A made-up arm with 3 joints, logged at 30 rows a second.
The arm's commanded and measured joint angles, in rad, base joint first. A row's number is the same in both.
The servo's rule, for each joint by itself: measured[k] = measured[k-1] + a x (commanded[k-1-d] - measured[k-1]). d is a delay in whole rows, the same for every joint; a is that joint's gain. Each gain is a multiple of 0.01, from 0.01 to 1. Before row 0 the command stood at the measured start. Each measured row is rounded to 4 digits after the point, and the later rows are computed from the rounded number. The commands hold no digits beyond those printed.
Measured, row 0:
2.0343 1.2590 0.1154
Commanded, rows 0 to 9:
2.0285 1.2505 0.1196
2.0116 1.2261 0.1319
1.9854 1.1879 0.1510
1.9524 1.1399 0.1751
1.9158 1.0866 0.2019
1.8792 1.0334 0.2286
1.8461 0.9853 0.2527
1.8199 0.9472 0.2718
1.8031 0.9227 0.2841
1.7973 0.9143 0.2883
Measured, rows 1 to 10:
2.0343 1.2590 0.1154
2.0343 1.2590 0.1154
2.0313 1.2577 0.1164
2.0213 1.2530 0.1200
2.0030 1.2432 0.1271
1.9772 1.2277 0.1381
1.9459 1.2065 0.1528
1.9119 1.1805 0.1702
1.8783 1.1512 0.1892
1.8485 1.1206 0.2082
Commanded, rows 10 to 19:
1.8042 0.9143 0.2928
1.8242 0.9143 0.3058
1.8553 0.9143 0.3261
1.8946 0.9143 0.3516
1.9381 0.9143 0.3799
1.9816 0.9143 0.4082
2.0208 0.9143 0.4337
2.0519 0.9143 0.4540
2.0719 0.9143 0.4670
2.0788 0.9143 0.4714
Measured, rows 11 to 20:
1.8253 1.0909 0.2257
1.8110 1.0644 0.2401
1.8075 1.0419 0.2522
1.8160 1.0228 0.2645
1.8360 1.0065 0.2787
1.8659 0.9927 0.2955
1.9027 0.9809 0.3149
1.9429 0.9709 0.3364
1.9826 0.9624 0.3588
2.0179 0.9552 0.3807

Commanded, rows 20 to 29:
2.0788 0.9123 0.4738
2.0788 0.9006 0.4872
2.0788 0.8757 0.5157
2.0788 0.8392 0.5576
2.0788 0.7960 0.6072
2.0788 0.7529 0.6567
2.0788 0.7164 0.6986
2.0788 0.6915 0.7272
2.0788 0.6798 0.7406
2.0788 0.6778 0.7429
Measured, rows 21 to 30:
2.0454 0.9491 0.4005
2.0624 0.9439 0.4168
2.0708 0.9392 0.4299
2.0749 0.9334 0.4431
2.0769 0.9247 0.4598
2.0779 0.9119 0.4823
2.0784 0.8945 0.5110
2.0786 0.8733 0.5445
2.0787 0.8498 0.5799
2.0788 0.8261 0.6138

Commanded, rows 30 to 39:
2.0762 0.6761 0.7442
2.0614 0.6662 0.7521
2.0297 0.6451 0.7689
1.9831 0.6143 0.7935
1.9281 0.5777 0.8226
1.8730 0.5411 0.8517
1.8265 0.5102 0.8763
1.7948 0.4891 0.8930
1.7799 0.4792 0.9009
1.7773 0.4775 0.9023
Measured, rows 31 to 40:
2.0788 0.8042 0.6430
2.0788 0.7852 0.6660
2.0775 0.7688 0.6840
2.0693 0.7534 0.6997
2.0491 0.7372 0.7156
2.0154 0.7188 0.7335
1.9709 0.6976 0.7540
1.9210 0.6741 0.7765
1.8728 0.6495 0.7995
1.8330 0.6254 0.8210

